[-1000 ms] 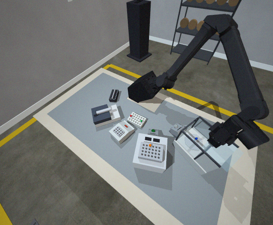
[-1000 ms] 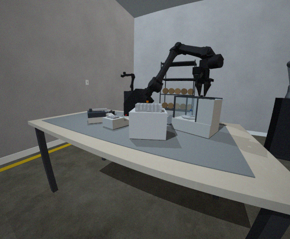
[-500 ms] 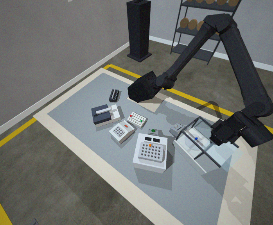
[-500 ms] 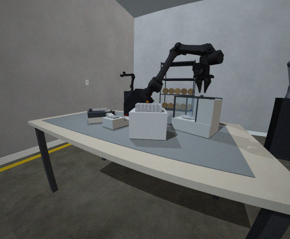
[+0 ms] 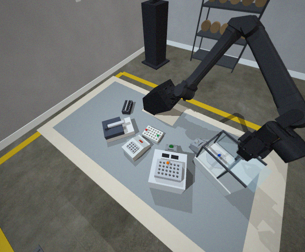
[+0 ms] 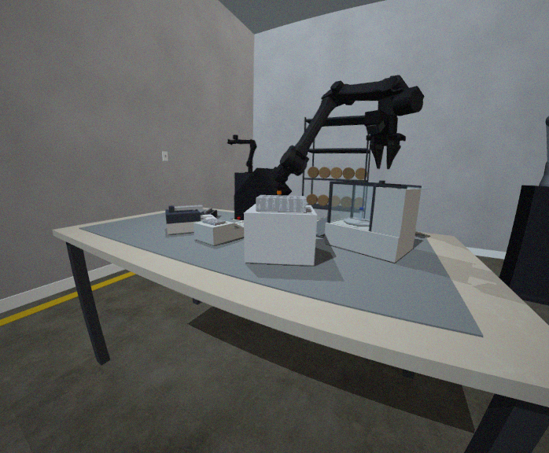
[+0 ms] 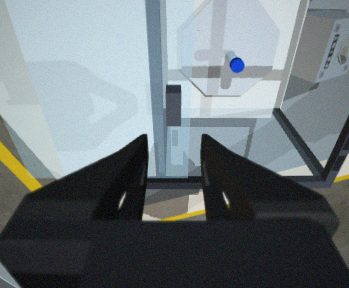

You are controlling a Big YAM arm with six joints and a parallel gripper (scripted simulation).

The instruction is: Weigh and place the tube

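The octagonal balance pan is 1 cm behind my hand, 6 cm to the right of it and 19 cm below it. The rest, counted from my hand: mixer block: 24 cm ahead, 21 cm to the right, 11 cm below; then dry block DB: 23 cm ahead, 48 cm to the right, 23 cm below; then tube rack RK: 8 cm ahead, 48 cm to the right, 25 cm below.
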